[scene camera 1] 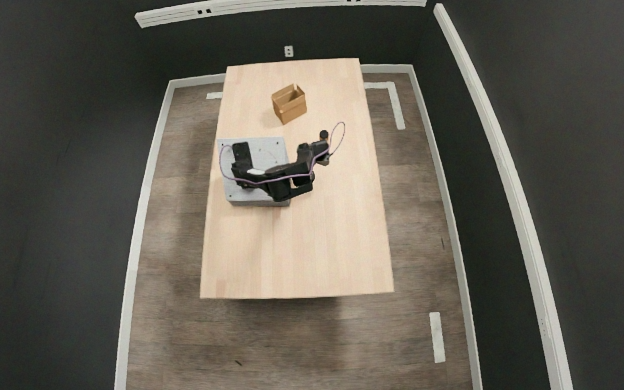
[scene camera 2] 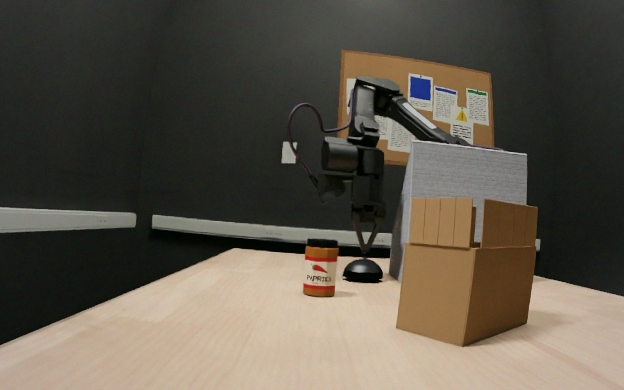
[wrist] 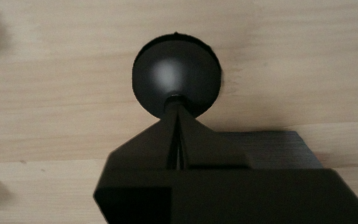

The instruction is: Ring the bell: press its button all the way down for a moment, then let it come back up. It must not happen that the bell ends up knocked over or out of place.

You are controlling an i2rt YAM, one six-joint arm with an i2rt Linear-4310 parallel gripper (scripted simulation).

Labels:
cardboard box: scene camera 1; scene camera 2; not seen in the wrist view (out of frame)
same spot on cardboard box: (scene camera 2: 454, 290) = (scene camera 1: 298, 96)

